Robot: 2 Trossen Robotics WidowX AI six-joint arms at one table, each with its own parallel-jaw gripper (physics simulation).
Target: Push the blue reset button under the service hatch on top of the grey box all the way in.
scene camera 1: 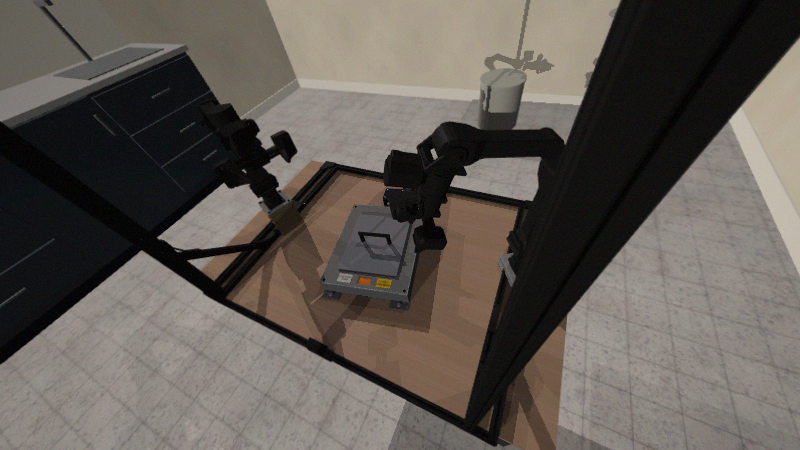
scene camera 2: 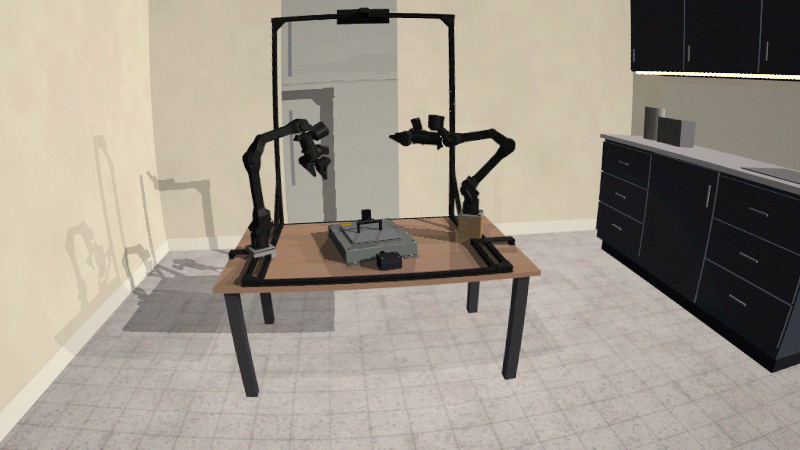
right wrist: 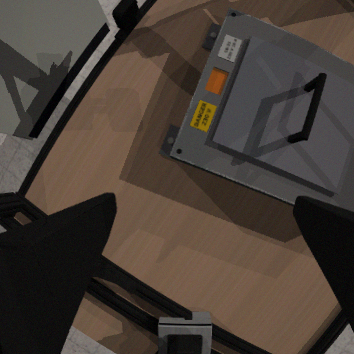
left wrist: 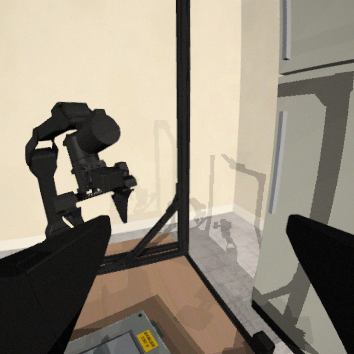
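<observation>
The grey box (scene camera 1: 363,289) (scene camera 2: 380,251) (left wrist: 125,325) (right wrist: 235,170) lies on the table. Its service hatch (scene camera 1: 358,263) (scene camera 2: 391,234) (right wrist: 240,115) is closed flat on top, with a black handle (scene camera 1: 374,234) (right wrist: 314,107) standing up from it. The blue button does not show in any view. My right gripper (scene camera 1: 418,226) (scene camera 2: 316,170) (left wrist: 107,231) (right wrist: 206,203) is open and empty, pointing down well above the table beside the box. My left gripper (scene camera 1: 257,162) (scene camera 2: 391,137) (left wrist: 199,223) is open and empty, held high and level, away from the box.
A black frame (scene camera 1: 391,386) (scene camera 2: 363,278) runs around the wooden table (scene camera 1: 441,363) (scene camera 2: 302,263), with tall posts behind it in scene camera 2. A small black block (scene camera 2: 388,260) sits beside the box. White, orange and yellow labels line one edge of the box top.
</observation>
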